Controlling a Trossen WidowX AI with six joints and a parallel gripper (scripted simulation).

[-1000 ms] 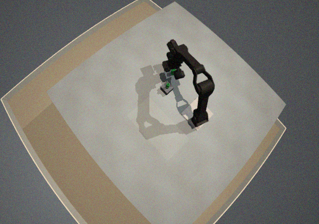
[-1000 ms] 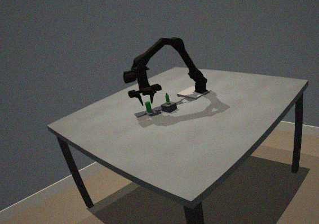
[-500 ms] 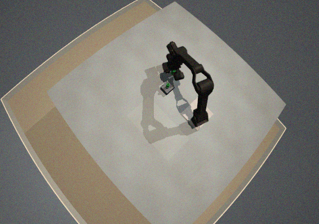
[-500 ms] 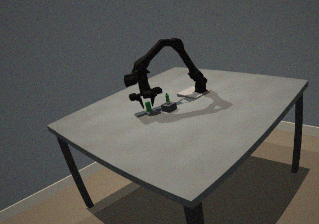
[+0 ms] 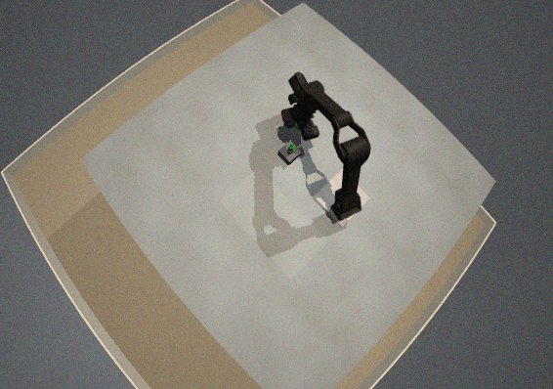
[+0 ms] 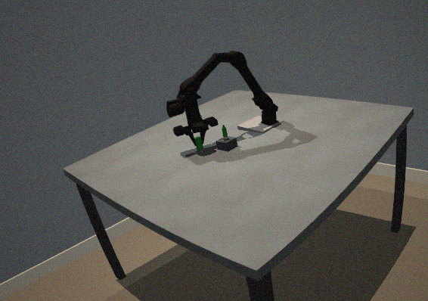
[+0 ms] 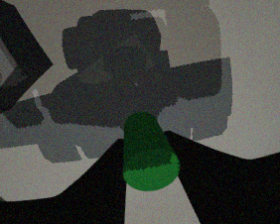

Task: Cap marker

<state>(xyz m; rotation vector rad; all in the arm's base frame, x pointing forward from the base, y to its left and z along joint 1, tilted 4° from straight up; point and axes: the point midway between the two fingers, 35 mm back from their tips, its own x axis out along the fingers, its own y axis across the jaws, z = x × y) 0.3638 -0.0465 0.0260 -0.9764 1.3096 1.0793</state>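
Right now the dark grey holder block is 10 cm to the left of my gripper tip and 8 cm behind it. From my gripper tip the other things lie so: green cap (1 cm above).
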